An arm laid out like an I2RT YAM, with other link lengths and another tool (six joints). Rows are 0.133 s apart.
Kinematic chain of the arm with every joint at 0, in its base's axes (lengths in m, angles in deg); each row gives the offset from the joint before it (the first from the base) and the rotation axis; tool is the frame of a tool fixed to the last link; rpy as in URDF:
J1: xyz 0 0 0.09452 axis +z
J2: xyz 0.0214 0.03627 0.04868 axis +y
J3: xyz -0.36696 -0.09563 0 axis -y
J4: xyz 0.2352 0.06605 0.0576 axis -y
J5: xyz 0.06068 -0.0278 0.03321 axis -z
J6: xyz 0.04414 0 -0.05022 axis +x
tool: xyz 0.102 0.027 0.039 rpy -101.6 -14.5 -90
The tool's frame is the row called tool.
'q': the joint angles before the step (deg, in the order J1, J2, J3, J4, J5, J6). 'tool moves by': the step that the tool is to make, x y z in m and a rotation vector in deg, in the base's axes. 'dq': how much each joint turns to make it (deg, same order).
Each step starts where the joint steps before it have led.
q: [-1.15 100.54 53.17 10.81 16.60 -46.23]
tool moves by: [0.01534 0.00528 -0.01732 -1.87 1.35 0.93]
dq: [1.06 3.78 1.32 1.57 1.24 -1.49]
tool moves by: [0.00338 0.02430 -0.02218 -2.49 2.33 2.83]
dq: [3.60 2.72 -0.61 1.42 2.10 -1.50]
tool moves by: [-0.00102 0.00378 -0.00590 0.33 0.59 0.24]
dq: [0.44 0.54 -0.45 0.27 -0.08 0.44]
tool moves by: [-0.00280 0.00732 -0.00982 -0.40 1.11 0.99]
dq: [0.97 0.79 -0.87 0.61 0.19 -0.27]
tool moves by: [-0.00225 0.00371 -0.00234 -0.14 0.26 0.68]
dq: [0.44 0.00 -0.53 0.35 -0.10 -0.26]
